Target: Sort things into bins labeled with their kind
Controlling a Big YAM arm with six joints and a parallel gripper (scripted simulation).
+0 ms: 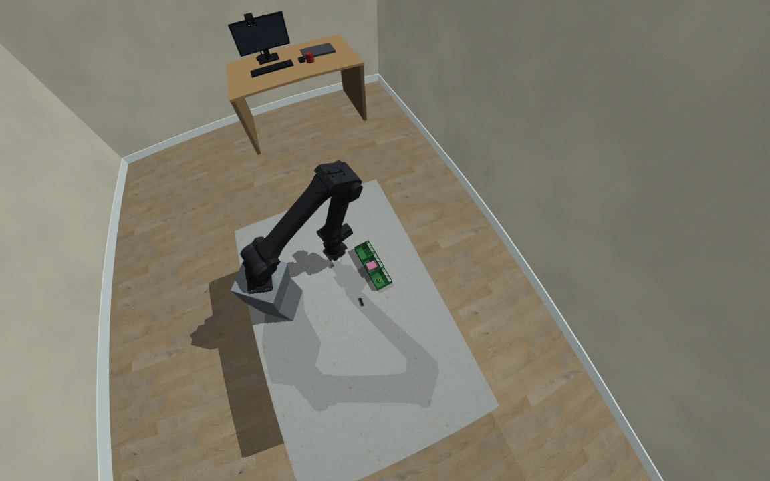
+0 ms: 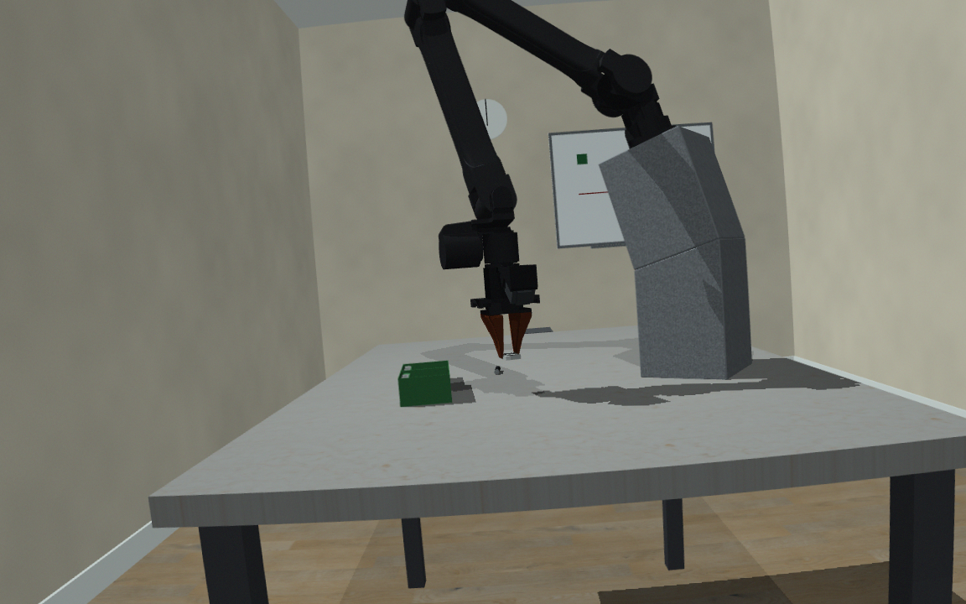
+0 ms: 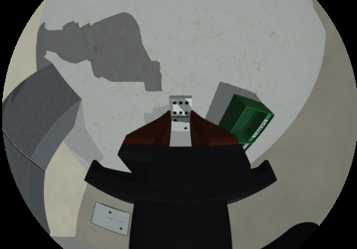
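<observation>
My hand is 16 cm short of the pink eraser, 7 cm to the left of it and 5 cm above it. From my hand the other things lie so: grey-white piece (15 cm ahead, 7 cm to the right, 6 cm below); brass nut (18 cm ahead, 15 cm to the right, 6 cm below); white domino (right at my hand).
</observation>
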